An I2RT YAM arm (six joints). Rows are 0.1 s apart.
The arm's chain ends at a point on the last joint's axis. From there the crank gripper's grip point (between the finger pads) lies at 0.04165 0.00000 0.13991 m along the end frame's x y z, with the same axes.
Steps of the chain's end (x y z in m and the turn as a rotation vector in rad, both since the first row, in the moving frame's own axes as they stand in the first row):
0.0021 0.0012 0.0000 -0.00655 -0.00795 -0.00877
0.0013 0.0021 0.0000 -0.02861 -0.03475 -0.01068
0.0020 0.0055 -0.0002 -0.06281 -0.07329 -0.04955
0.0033 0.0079 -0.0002 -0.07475 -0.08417 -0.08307
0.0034 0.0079 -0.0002 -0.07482 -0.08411 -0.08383
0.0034 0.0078 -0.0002 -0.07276 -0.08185 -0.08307
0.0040 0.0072 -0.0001 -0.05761 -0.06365 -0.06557
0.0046 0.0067 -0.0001 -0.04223 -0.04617 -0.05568
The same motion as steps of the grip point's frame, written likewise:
0.0010 0.0018 0.0003 -0.00655 -0.00795 -0.00877
-0.0036 0.0057 0.0013 -0.02861 -0.03475 -0.01068
-0.0082 0.0126 0.0023 -0.06281 -0.07329 -0.04955
-0.0083 0.0155 0.0025 -0.07475 -0.08417 -0.08307
-0.0082 0.0155 0.0025 -0.07482 -0.08411 -0.08383
-0.0079 0.0151 0.0025 -0.07276 -0.08185 -0.08307
-0.0048 0.0129 0.0021 -0.05761 -0.06365 -0.06557
-0.0018 0.0105 0.0016 -0.04223 -0.04617 -0.05568

